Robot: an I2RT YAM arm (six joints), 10 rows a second.
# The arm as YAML. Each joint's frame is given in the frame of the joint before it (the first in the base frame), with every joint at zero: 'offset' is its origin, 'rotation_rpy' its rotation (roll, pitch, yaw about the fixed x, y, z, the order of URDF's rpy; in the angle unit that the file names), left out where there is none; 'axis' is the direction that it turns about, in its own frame. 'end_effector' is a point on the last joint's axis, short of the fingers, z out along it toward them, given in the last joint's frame.
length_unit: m
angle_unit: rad
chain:
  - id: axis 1
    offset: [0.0, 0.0, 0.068]
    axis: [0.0, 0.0, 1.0]
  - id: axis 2
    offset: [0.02, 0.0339, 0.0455]
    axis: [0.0, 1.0, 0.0]
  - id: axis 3
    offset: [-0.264, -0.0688, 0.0]
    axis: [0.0, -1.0, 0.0]
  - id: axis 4
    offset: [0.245, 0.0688, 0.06]
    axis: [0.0, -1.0, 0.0]
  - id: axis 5
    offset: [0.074, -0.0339, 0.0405]
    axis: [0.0, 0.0, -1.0]
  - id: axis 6
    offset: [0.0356, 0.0, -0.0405]
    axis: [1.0, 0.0, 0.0]
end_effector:
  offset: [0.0, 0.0, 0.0]
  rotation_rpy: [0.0, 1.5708, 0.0]
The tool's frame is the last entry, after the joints.
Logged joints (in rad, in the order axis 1, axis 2, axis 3, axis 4, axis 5, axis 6), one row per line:
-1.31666, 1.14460, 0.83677, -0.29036, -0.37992, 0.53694
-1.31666, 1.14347, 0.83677, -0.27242, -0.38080, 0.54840
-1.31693, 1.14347, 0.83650, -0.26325, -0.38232, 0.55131
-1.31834, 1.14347, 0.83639, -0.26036, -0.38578, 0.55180
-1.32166, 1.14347, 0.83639, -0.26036, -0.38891, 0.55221
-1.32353, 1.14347, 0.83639, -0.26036, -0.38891, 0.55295
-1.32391, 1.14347, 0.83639, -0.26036, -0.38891, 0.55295
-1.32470, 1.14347, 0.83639, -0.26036, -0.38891, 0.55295
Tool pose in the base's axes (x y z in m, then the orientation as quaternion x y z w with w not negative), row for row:
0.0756, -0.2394, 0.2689, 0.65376, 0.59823, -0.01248, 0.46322
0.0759, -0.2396, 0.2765, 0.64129, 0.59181, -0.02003, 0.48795
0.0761, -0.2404, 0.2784, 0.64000, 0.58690, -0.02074, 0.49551
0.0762, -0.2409, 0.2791, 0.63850, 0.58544, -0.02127, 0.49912
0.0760, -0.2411, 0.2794, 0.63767, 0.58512, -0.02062, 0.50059
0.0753, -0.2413, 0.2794, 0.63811, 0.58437, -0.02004, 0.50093
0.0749, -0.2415, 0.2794, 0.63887, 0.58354, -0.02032, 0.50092
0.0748, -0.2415, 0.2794, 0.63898, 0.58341, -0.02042, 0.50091
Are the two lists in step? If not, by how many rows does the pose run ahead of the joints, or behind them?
The pose runs 1 row behind the joints: the pose in row i belongs to the joints in row i - 1.
